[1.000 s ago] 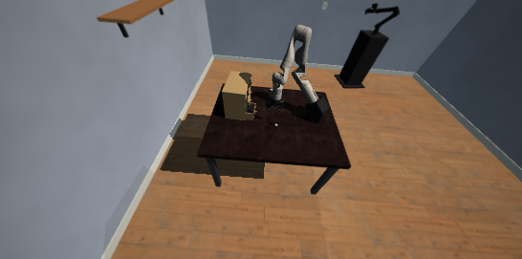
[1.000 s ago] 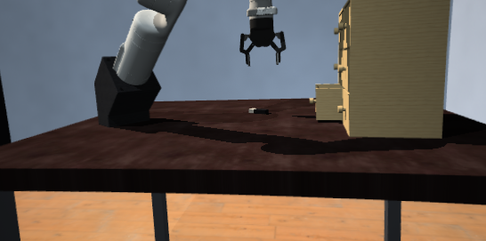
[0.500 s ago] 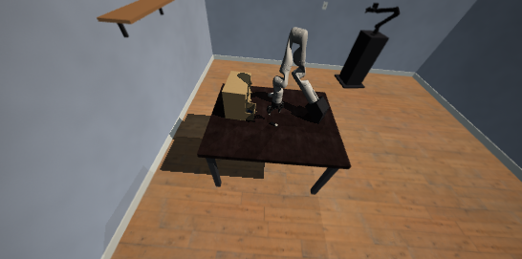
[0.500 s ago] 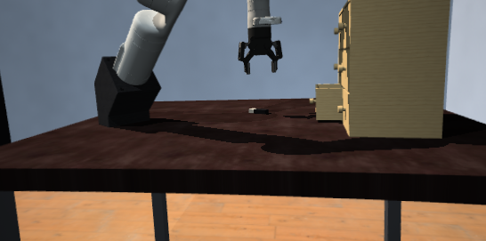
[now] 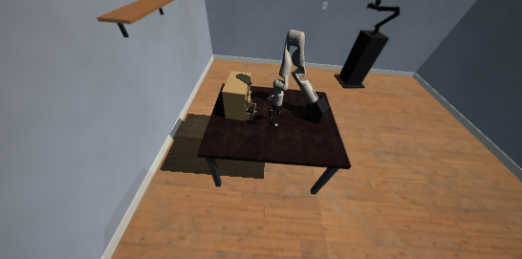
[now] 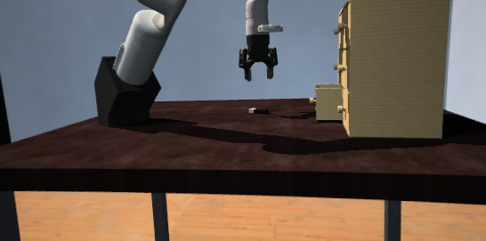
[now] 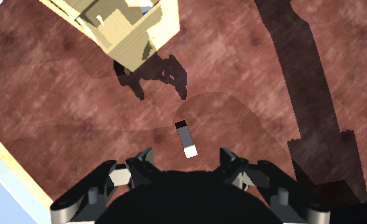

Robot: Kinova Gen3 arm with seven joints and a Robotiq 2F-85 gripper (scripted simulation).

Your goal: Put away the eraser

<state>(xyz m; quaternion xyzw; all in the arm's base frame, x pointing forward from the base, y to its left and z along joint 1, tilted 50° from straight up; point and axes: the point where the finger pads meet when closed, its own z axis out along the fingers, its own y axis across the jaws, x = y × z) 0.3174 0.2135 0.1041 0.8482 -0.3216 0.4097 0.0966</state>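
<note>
The white eraser lies 10 mm behind my hand, 10 mm to the left of it and 110 mm below it. Also, from my hand: blue eraser: 210 mm ahead, 160 mm to the right, 100 mm below.
</note>
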